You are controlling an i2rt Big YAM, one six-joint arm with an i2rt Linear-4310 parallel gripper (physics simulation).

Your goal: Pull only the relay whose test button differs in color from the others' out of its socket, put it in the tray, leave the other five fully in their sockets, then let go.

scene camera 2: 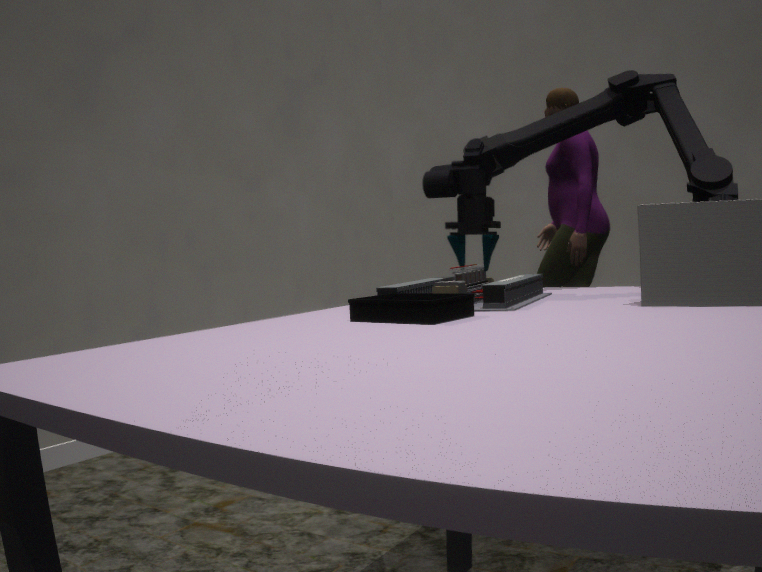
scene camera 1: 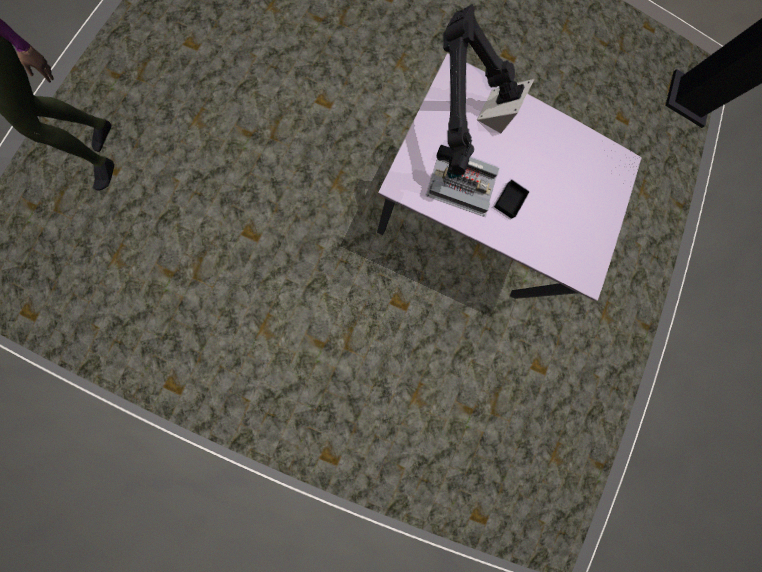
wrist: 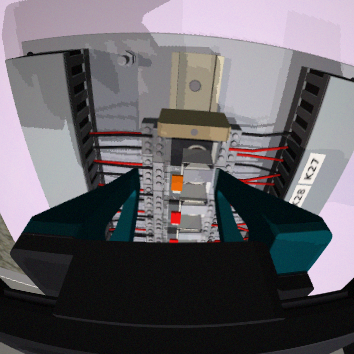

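Seen in the pictures: gripper, fingertip midpoint: (scene camera 2: 474, 271) (scene camera 1: 451, 173) (wrist: 176, 176); arm's base, origin of the base link: (scene camera 2: 721, 241) (scene camera 1: 510, 95).
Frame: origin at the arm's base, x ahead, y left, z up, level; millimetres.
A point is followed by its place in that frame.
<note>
My gripper (scene camera 1: 456, 173) {z -44, x 507, y -114 mm} (scene camera 2: 474, 267) {z -44, x 507, y -114 mm} (wrist: 176, 176) {z -44, x 507, y -114 mm} is partly open and empty, pointing down over the relay row. In the wrist view its fingertips stand left and right of the row, near the relay with the orange test button (wrist: 177, 183) {z -30, x 507, y -119 mm}. That relay sits in the row, close to the tan end block (wrist: 194, 131) {z -59, x 501, y -139 mm}. A relay with a red button (wrist: 175, 217) {z -30, x 504, y -92 mm} follows it, and another red button (wrist: 173, 241) {z -30, x 501, y -68 mm} shows partly; my gripper's body hides the rest of the row. The black tray (scene camera 1: 521, 203) {z -75, x 465, y 278 mm} (scene camera 2: 393, 310) {z -80, x 463, y 281 mm} stands on the table beside the panel.
Slotted grey ducts (wrist: 40, 110) {z -57, x 600, y -140 mm} (wrist: 330, 150) {z -57, x 404, y -147 mm} flank the relay row, with red and black wires between. The right one bears labels K27 and K28. The arm stands on a pale pedestal (scene camera 2: 700, 255) {z -20, x 32, y 57 mm}. A person (scene camera 1: 24, 104) (scene camera 2: 577, 178) stands beyond the table (scene camera 1: 566, 203) {z -100, x 329, y 520 mm} (scene camera 2: 344, 394) {z -100, x 249, y 714 mm}.
</note>
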